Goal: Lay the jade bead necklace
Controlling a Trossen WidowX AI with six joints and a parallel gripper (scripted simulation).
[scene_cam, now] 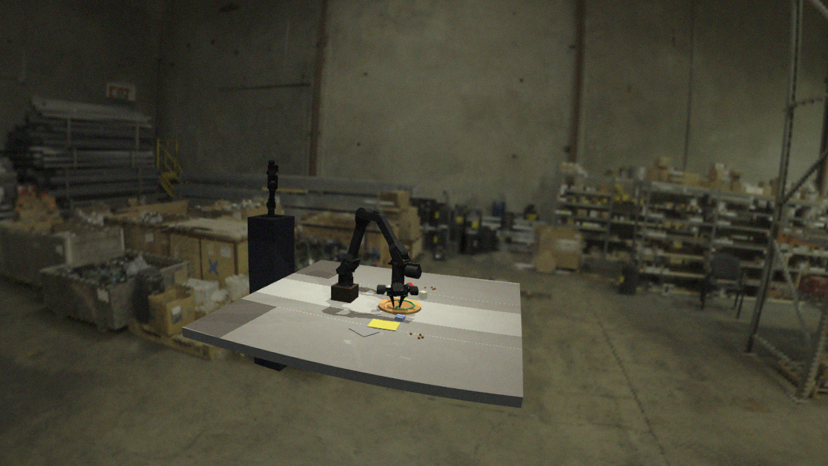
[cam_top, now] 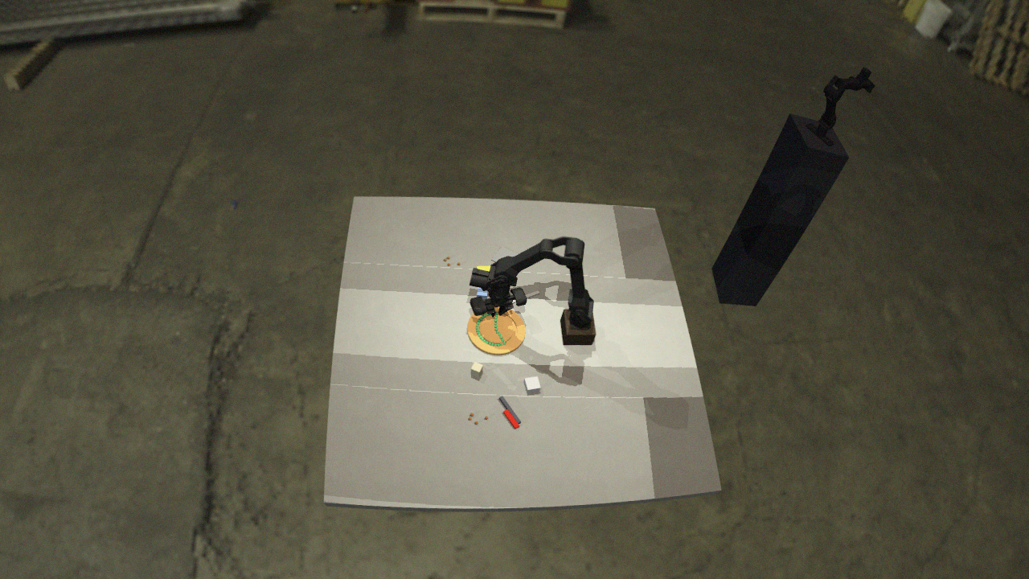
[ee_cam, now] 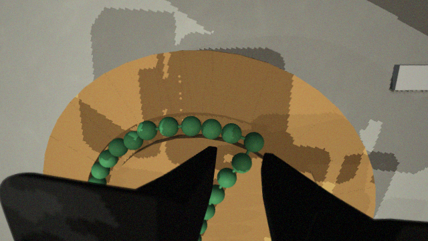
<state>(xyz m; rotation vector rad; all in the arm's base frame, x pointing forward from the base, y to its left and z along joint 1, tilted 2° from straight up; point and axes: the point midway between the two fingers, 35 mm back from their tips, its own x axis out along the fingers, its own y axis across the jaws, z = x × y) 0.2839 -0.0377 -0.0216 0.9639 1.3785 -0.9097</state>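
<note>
My gripper tip is now 5 cm short of the blue block, 10 cm to the left of it and 1 cm above it. Round my gripper tip: yellow pad 1 cm ahead, 18 cm to the right, 1 cm below; white strip 10 cm behind, 10 cm to the right, 1 cm below; cream cube 6 cm ahead, 23 cm to the left.
</note>
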